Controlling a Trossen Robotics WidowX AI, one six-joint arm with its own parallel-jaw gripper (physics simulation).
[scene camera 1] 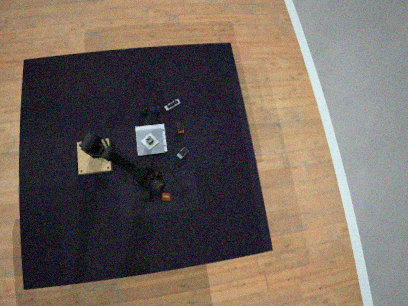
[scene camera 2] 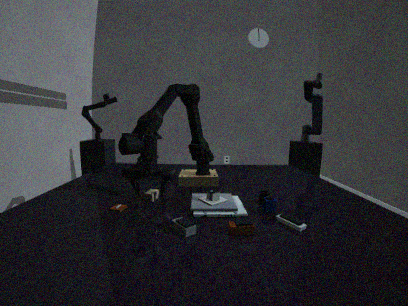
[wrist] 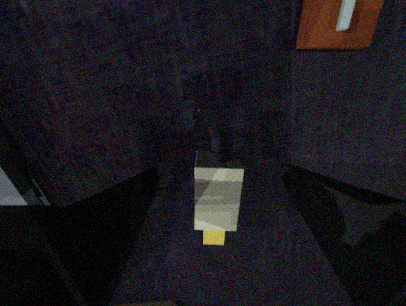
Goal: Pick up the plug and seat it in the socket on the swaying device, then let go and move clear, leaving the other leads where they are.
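The plug (scene camera 2: 152,194) (wrist: 216,200), a cream block with a yellow tip and dark rear end, lies on the dark mat. It is hidden under the arm in scene camera 1. My gripper (scene camera 1: 151,184) (scene camera 2: 151,191) (wrist: 218,171) is open and low over the plug, with one finger on each side and a gap to both in the wrist view. The device (scene camera 1: 142,131) (scene camera 2: 196,205) is a pale grey tray carrying a white diamond plate with a small dark socket (scene camera 1: 150,140) (scene camera 2: 210,194). The device's edge shows at the wrist view's left.
An orange block with a pale bar (scene camera 1: 166,197) (scene camera 2: 119,207) (wrist: 317,32) lies near the gripper. A grey connector (scene camera 1: 182,152) (scene camera 2: 185,228), an orange one (scene camera 1: 180,128) (scene camera 2: 241,229), a long white one (scene camera 1: 172,104) (scene camera 2: 291,222) and a blue one (scene camera 1: 156,110) (scene camera 2: 269,204) lie around the device.
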